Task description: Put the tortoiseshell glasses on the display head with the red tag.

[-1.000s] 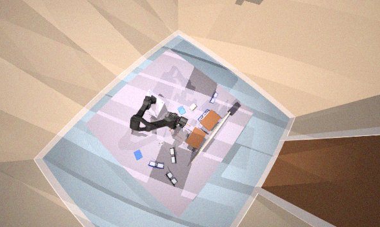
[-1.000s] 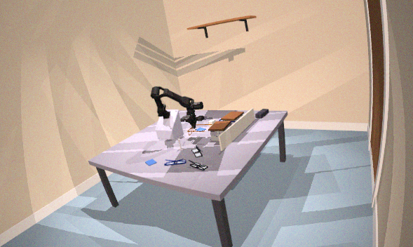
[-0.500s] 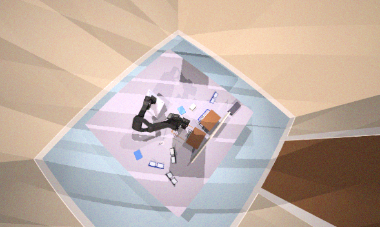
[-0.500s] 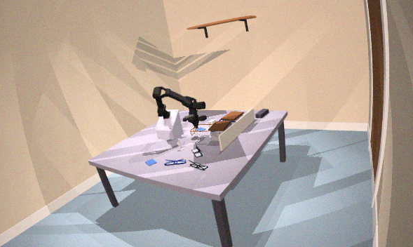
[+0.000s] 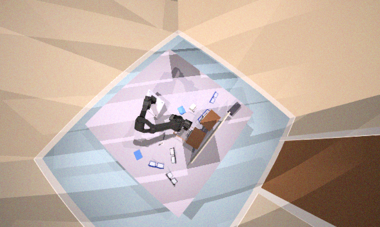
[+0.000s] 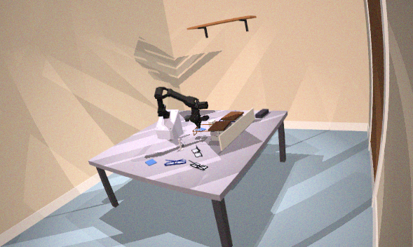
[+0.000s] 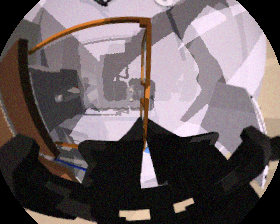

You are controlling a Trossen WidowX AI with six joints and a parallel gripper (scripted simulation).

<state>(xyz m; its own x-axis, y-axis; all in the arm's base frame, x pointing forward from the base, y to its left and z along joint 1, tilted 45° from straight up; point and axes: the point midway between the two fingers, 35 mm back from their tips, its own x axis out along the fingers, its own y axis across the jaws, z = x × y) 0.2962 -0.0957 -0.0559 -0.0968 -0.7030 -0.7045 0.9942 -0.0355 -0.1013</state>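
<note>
The display head lies 17 cm ahead of my gripper tip, 3 cm to the right of it and 1 cm below it. From my gripper tip the other things lie so: long beige board: 31 cm ahead, 7 cm to the left, 1 cm below; small stand: 24 cm to the right, 4 cm below, 4 cm behind; white cube: 22 cm to the left, 4 cm below.
</note>
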